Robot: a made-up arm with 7 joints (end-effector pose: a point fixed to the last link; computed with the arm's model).
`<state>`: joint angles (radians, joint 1 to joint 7).
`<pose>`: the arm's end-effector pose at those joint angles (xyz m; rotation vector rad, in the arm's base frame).
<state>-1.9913 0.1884 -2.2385 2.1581 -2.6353 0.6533 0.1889</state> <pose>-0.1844 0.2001 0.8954 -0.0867 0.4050 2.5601</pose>
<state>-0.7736 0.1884 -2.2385 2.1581 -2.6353 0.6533 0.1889</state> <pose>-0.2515 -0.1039 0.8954 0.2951 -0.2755 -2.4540</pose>
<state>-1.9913 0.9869 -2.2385 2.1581 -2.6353 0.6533 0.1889</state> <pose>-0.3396 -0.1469 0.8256 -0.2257 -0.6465 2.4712</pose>
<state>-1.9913 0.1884 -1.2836 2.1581 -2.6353 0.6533 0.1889</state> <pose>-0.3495 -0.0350 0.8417 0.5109 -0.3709 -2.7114</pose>
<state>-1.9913 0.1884 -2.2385 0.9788 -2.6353 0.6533 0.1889</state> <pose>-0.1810 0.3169 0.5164 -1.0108 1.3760 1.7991</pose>
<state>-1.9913 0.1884 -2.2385 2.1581 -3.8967 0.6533 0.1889</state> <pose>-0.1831 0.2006 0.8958 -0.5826 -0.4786 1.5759</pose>
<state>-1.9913 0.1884 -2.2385 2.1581 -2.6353 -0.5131 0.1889</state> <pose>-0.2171 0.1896 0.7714 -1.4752 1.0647 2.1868</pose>
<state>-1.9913 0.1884 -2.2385 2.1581 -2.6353 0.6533 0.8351</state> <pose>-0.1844 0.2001 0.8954 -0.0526 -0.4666 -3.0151</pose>
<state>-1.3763 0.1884 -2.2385 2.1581 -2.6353 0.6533 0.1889</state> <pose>-0.2661 0.0570 0.8954 0.2348 -0.4118 -3.0456</pose>
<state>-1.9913 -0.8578 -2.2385 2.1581 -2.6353 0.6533 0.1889</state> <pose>-0.0348 0.5347 0.5602 0.1195 1.7399 2.1404</pose>
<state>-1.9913 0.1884 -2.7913 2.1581 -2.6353 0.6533 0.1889</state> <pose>-0.0154 0.2343 0.9145 0.1429 0.3518 2.0389</pose>
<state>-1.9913 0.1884 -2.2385 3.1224 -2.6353 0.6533 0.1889</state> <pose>-0.0479 -0.0911 0.9725 0.7746 -0.5730 2.6577</pose>
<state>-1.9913 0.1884 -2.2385 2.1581 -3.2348 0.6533 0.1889</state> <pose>-0.1838 0.2005 0.8954 -0.3570 -0.0547 2.1311</pose>
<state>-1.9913 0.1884 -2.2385 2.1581 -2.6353 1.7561 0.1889</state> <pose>-0.0944 0.1255 0.9317 1.1519 -0.2773 2.2267</pose>
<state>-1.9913 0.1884 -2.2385 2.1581 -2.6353 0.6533 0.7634</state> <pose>-0.1844 0.2001 0.8954 -0.0366 -0.4786 -3.0852</pose>
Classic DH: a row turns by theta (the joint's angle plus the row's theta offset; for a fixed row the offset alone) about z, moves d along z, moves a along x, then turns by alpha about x. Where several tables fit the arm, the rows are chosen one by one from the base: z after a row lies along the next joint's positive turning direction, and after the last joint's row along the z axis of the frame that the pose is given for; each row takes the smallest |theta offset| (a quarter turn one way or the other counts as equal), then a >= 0, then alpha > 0; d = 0 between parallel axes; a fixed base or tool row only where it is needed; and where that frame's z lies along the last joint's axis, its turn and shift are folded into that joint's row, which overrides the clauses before.
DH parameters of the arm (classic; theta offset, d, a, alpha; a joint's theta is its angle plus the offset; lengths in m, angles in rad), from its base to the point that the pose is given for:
joint 1: 0 0.41 0 -1.5708
joint 2: 0 0 0 1.5708
joint 3: 0 0.218 0.053 1.5708
joint 4: 0 0 0.053 1.5708
joint 5: 0 0.236 0 1.5708
joint 6: 0 0 0.072 -1.5708
joint 7: 0 0.092 0 0

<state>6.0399 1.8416 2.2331 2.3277 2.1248 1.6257 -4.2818</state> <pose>0.5439 -0.0224 0.4576 0.8362 -1.3606 2.1115</pose>
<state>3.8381 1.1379 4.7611 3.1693 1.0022 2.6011 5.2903</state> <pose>-0.3488 -0.2280 0.4972 -1.5451 1.9446 0.4139</pose>
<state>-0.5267 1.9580 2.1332 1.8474 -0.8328 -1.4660 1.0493</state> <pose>0.4178 -0.1044 0.4164 0.5730 1.2261 -1.0086</pose>
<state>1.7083 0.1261 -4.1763 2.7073 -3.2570 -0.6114 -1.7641</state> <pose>-0.1871 -0.0713 0.8577 -0.5205 -1.0368 1.7941</pose>
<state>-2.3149 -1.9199 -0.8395 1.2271 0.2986 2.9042 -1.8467</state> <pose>0.0241 0.2143 0.5068 2.3347 0.0471 0.7190</pose>
